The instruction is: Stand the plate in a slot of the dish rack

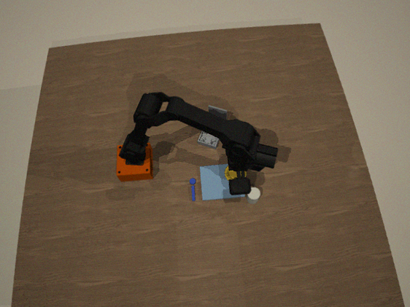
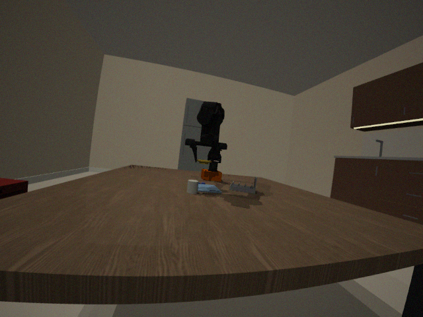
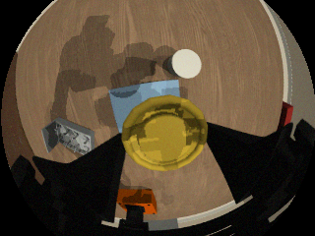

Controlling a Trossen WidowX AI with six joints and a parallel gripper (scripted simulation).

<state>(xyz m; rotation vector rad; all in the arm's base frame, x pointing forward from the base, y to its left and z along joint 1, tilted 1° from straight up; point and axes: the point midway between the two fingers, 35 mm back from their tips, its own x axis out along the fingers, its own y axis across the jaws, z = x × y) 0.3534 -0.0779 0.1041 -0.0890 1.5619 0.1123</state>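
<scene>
Right now the dish rack is 220 mm to the left of my gripper tip, 100 mm below it and 90 mm behind it. Also, from my gripper tip: white cup 100 mm below, 70 mm ahead, 40 mm to the right; yellow plate 10 mm above; light blue mat 120 mm below, 40 mm behind, 20 mm to the left.
</scene>
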